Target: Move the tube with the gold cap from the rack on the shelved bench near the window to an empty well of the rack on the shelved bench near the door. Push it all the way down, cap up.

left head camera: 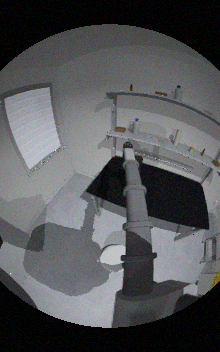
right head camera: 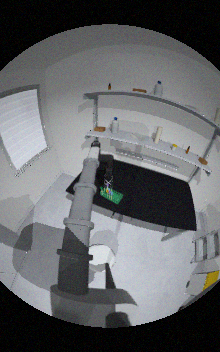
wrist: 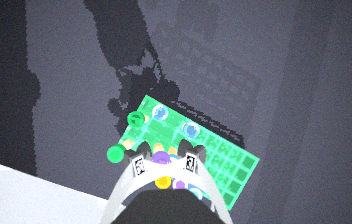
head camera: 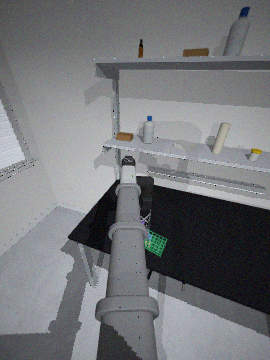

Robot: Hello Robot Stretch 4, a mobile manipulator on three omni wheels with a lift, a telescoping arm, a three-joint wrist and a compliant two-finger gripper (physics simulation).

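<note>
A green rack with several capped tubes sits on the black shelved bench near the window. The tube with the gold cap stands in the rack, partly hidden by the gripper's linkage in the wrist view. My gripper is open above the rack. Its fingers are apart on either side of a purple-capped tube, in front of the gold cap in the wrist view. The rack near the door does not show.
Two green-capped tubes and two blue-and-white-capped tubes stand around the fingers. A purple cap is beside the gold one. A lower shelf with bottles hangs above the bench. A window is at left.
</note>
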